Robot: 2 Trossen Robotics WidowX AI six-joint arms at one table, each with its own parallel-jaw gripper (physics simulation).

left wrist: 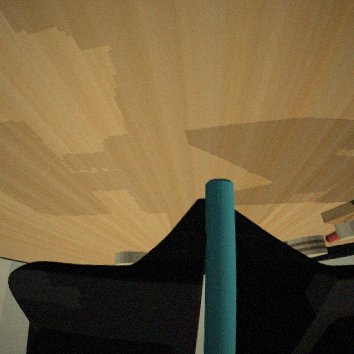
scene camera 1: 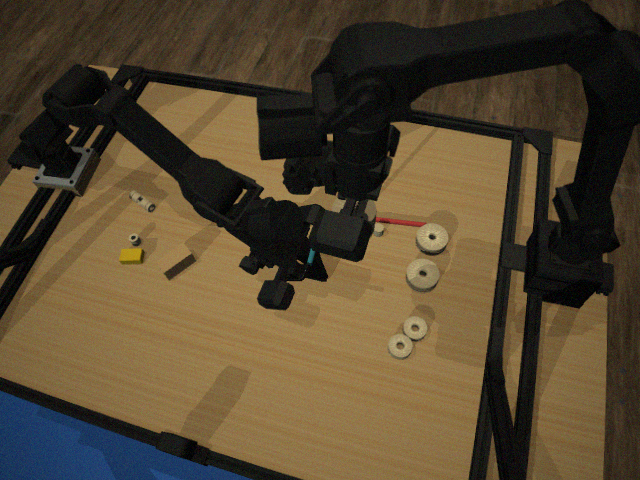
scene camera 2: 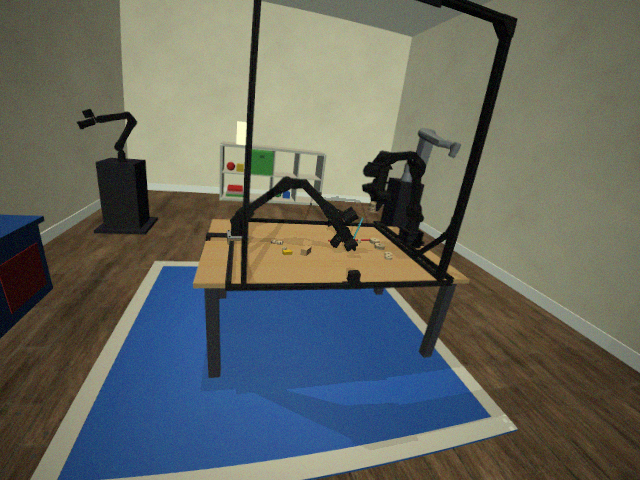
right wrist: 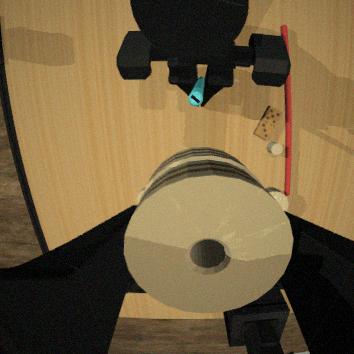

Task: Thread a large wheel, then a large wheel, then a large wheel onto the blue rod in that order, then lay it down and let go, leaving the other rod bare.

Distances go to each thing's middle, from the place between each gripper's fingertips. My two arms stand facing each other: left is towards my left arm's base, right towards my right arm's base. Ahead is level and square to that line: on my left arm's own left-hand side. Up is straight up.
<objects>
The blue rod (left wrist: 220, 267) is 90 mm above my left hand, 20 mm to the left of it and 10 mm behind it. The rest, counted from my left hand: dark block (scene camera 1: 178, 259) (270 mm to the left, 40 mm behind, 10 mm above); red rod (right wrist: 287, 93) (140 mm ahead, 20 mm to the right).
Right now the blue rod is 1 cm ahead of my right hand, 7 cm to the left of it and 14 cm below it. From my right hand the other things lie so: dark block 2 cm behind, 33 cm to the left, 22 cm below; red rod 15 cm ahead, 4 cm to the left, 23 cm below.
</objects>
